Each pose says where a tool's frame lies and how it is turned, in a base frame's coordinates. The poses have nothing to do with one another.
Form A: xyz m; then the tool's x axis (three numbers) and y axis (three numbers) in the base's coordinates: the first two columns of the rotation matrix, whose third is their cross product.
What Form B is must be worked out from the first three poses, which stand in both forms.
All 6 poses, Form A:
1: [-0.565, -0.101, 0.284, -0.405, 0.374, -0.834, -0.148, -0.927, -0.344]
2: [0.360, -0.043, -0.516, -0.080, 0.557, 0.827, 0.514, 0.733, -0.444]
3: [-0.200, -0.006, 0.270, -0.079, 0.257, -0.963, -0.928, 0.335, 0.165]
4: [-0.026, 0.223, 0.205, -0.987, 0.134, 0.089, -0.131, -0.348, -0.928]
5: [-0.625, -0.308, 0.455, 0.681, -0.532, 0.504, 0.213, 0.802, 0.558]
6: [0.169, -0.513, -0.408, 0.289, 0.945, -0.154, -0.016, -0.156, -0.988]
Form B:
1:
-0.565, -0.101, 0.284
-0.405, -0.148, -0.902
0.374, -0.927, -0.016
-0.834, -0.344, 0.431

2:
0.360, -0.043, -0.516
-0.080, 0.514, -0.853
0.557, 0.733, 0.390
0.827, -0.444, -0.345

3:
-0.200, -0.006, 0.270
-0.079, -0.928, 0.365
0.257, 0.335, 0.907
-0.963, 0.165, 0.212

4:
-0.026, 0.223, 0.205
-0.987, -0.131, -0.093
0.134, -0.348, -0.928
0.089, -0.928, 0.361

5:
-0.625, -0.308, 0.455
0.681, 0.213, -0.701
-0.532, 0.802, -0.273
0.504, 0.558, 0.659

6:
0.169, -0.513, -0.408
0.289, -0.016, -0.958
0.945, -0.156, 0.288
-0.154, -0.988, -0.030

